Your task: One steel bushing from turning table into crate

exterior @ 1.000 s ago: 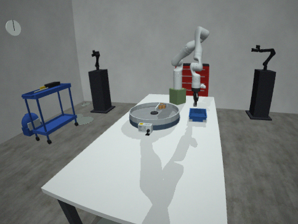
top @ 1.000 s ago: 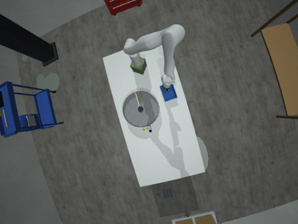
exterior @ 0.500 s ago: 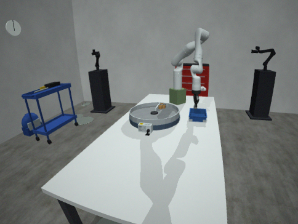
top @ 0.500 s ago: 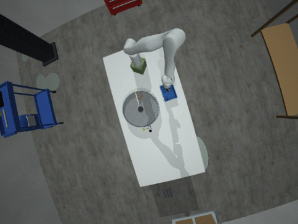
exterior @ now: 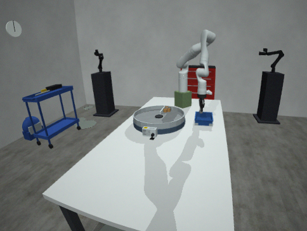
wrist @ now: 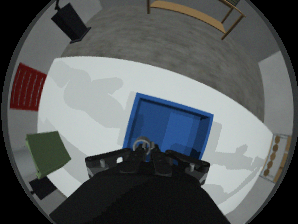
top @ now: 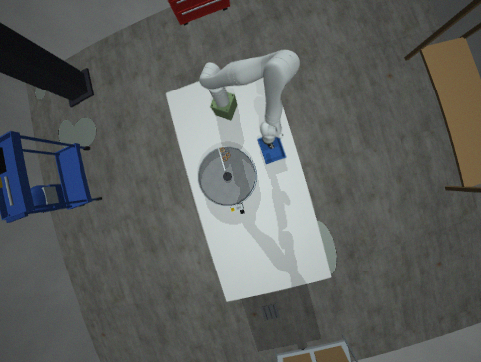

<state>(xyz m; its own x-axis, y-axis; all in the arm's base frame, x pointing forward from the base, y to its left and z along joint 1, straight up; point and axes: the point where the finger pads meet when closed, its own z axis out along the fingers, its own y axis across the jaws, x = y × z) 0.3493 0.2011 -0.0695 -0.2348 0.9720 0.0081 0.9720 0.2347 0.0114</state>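
Right now my hand is 6 cm above the blue crate, 4 cm short of it and 2 cm to the right of it. Also, from my hand: round grey turning table (34 cm to the right, 13 cm ahead, 3 cm below).
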